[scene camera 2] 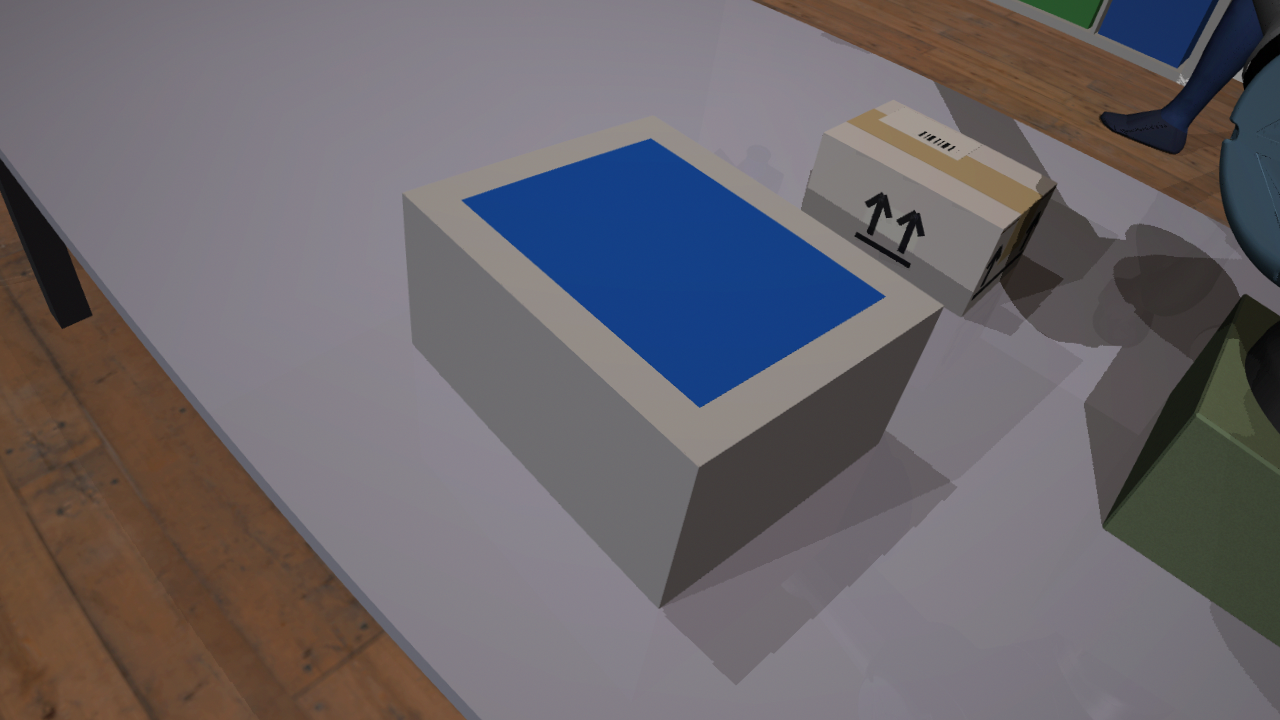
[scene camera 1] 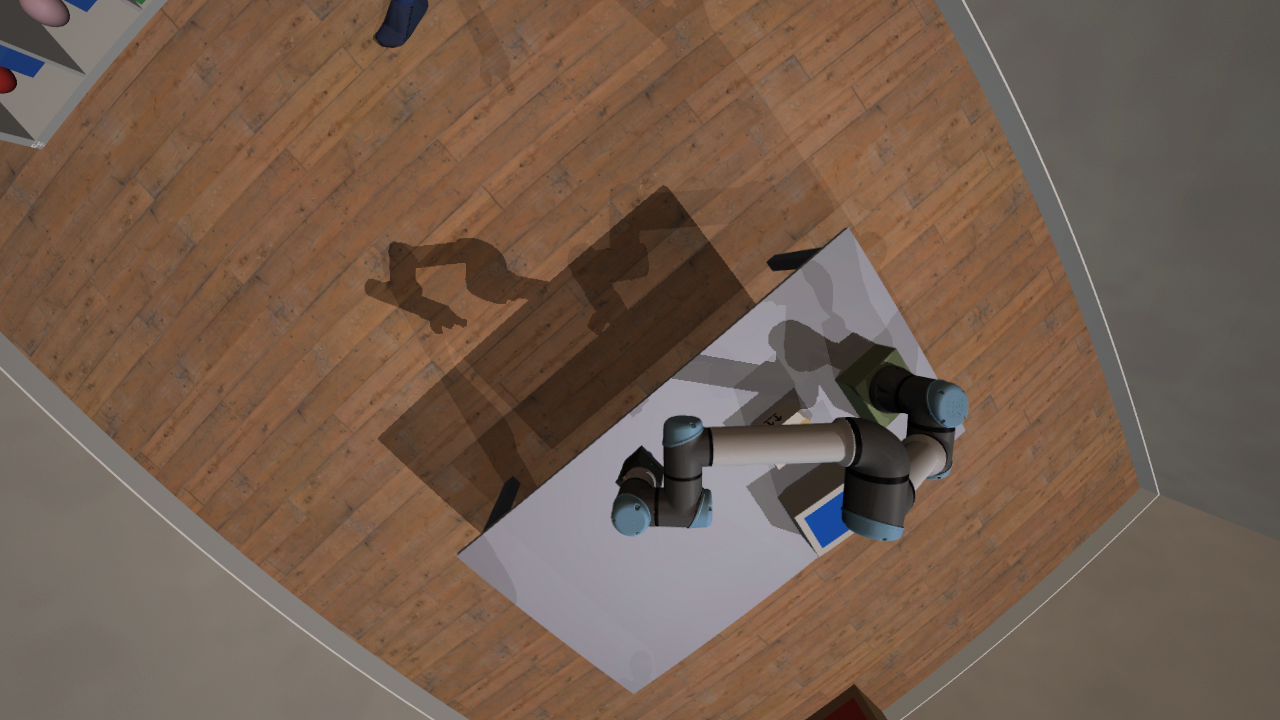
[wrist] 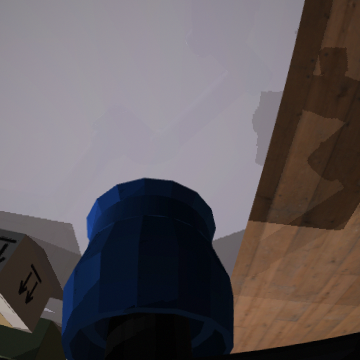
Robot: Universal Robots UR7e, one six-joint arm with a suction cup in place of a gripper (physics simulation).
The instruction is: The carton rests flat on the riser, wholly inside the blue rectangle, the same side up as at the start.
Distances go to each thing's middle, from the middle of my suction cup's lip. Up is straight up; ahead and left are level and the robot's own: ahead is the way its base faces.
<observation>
Now: the riser (scene camera 2: 680, 357) 65 cm to the left of my suction cup, 26 cm behind it and 13 cm below it.
</observation>
